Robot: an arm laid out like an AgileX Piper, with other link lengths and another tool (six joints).
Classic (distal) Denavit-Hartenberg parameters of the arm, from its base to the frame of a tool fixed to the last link. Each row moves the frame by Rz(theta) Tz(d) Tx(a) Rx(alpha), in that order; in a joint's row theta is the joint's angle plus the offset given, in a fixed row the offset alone. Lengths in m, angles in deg.
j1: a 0; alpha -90; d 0.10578; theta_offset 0
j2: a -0.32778; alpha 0; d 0; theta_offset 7.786
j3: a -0.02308; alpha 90; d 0; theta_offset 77.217
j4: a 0; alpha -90; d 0.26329; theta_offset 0
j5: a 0; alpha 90; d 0; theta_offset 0
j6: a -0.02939; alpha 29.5; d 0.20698; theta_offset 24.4
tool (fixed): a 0; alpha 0; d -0.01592; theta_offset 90
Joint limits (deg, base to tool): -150..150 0..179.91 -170..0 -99.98..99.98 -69.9..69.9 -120..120
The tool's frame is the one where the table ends.
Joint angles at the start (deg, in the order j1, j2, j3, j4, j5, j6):
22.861, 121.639, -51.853, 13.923, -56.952, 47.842
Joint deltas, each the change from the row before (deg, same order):
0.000, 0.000, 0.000, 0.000, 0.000, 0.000
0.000, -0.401, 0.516, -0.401, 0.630, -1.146
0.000, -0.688, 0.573, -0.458, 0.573, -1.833
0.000, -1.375, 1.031, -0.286, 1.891, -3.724
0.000, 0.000, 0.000, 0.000, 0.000, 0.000
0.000, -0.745, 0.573, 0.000, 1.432, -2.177
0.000, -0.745, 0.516, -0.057, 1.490, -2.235
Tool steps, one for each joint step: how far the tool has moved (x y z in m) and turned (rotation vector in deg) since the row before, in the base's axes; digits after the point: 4 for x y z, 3 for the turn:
0.0000, 0.0000, 0.0000, 0.000, 0.000, 0.000
-0.0023, 0.0008, -0.0006, -1.425, 0.434, 0.602
-0.0026, 0.0010, 0.0022, -2.012, 0.011, 0.769
-0.0050, 0.0006, 0.0021, -3.925, 0.710, 1.107
0.0000, 0.0000, 0.0000, 0.000, 0.000, 0.000
-0.0030, 0.0000, -0.0004, -2.294, 0.780, 0.579
-0.0029, 0.0003, -0.0003, -2.351, 0.757, 0.696

